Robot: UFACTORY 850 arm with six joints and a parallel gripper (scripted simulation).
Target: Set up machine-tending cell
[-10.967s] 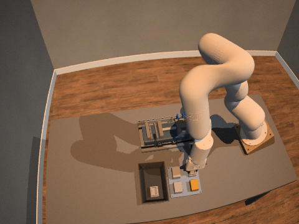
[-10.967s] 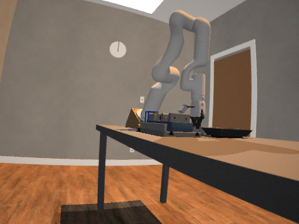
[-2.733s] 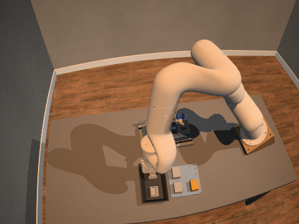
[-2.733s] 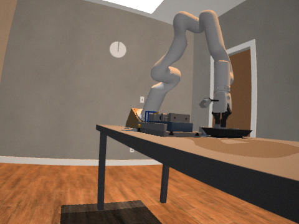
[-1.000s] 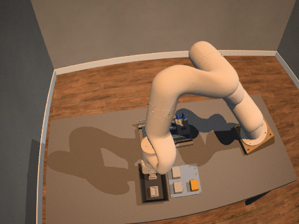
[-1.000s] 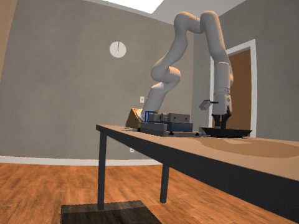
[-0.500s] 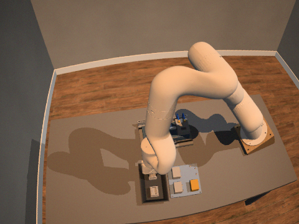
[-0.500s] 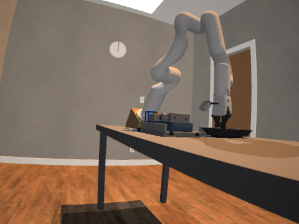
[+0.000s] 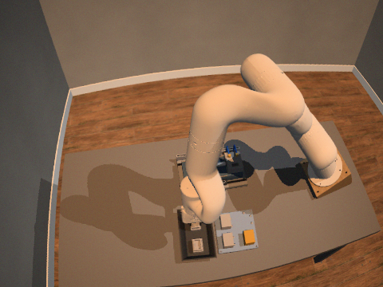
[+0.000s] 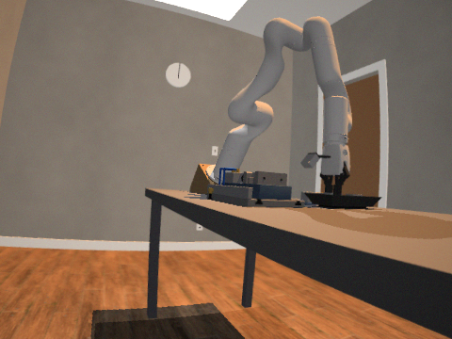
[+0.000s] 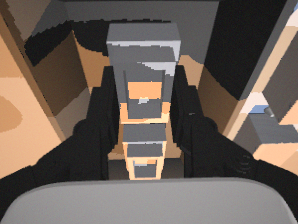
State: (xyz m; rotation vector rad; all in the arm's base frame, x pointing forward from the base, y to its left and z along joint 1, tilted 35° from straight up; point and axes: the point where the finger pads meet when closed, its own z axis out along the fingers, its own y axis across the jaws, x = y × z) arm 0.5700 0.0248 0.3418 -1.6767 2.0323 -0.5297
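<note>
My hand is 19 cm past the brass blank, 14 cm to the right of it and 3 cm above it. The rest, counted from my hand: vise 15 cm behind, 23 cm to the right, 1 cm below.
</note>
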